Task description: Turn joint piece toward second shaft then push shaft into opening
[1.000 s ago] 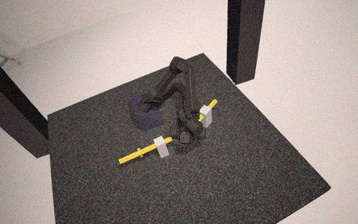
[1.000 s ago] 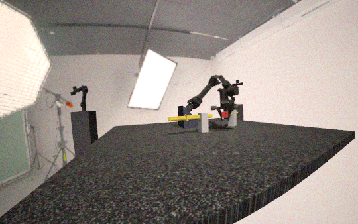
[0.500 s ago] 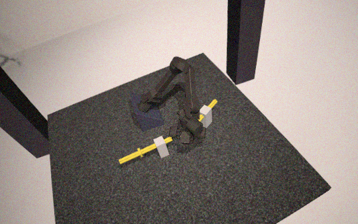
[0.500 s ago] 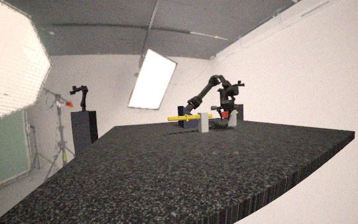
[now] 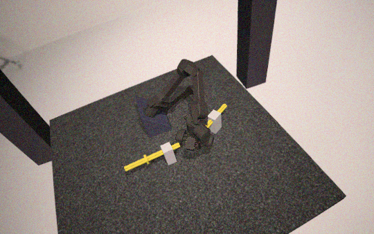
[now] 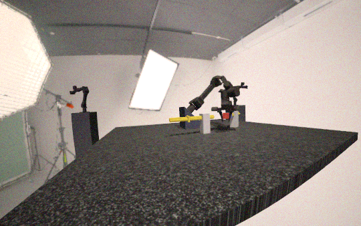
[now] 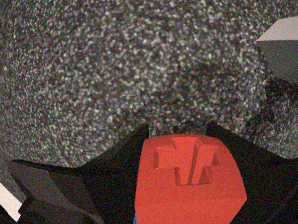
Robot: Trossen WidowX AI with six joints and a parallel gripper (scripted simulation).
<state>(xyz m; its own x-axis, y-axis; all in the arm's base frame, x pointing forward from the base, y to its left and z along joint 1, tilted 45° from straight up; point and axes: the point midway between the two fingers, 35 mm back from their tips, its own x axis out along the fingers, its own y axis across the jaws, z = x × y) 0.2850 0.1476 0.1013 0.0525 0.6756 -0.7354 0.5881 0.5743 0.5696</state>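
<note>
The red joint piece is 4 cm above my gripper tip, 1 cm to the left of it and 1 cm behind it.
</note>
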